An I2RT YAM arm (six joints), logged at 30 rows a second.
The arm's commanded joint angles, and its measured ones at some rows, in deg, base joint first. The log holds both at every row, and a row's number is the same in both.
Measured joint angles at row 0:
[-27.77, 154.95, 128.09, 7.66, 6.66, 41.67]
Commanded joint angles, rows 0 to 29:
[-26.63, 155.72, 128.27, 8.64, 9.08, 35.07]
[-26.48, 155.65, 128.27, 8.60, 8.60, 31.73]
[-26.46, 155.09, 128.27, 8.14, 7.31, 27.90]
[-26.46, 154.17, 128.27, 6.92, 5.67, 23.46]
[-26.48, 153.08, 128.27, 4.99, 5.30, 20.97]
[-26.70, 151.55, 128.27, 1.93, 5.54, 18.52]
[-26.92, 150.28, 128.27, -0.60, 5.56, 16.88]
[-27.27, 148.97, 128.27, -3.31, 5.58, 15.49]
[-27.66, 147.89, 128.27, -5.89, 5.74, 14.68]
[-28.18, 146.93, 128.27, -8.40, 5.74, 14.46]
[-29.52, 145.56, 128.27, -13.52, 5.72, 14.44]
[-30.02, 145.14, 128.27, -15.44, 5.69, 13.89]
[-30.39, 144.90, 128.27, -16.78, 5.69, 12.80]
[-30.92, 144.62, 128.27, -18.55, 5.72, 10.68]
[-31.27, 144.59, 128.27, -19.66, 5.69, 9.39]
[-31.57, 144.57, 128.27, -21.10, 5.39, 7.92]
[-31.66, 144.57, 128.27, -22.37, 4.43, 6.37]
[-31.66, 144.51, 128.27, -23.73, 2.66, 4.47]
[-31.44, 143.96, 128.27, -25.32, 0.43, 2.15]
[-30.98, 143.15, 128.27, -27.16, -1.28, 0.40]
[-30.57, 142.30, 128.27, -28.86, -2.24, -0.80]
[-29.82, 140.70, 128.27, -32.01, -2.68, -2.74]
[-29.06, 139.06, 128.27, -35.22, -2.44, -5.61]
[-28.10, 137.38, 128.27, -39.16, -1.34, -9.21]
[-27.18, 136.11, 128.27, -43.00, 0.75, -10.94]
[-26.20, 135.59, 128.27, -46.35, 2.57, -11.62]
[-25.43, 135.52, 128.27, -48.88, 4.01, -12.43]
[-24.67, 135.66, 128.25, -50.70, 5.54, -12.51]
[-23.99, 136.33, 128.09, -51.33, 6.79, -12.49]
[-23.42, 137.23, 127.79, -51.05, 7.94, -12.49]
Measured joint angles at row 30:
[-25.61, 138.21, 127.83, -50.28, 2.70, -8.03]
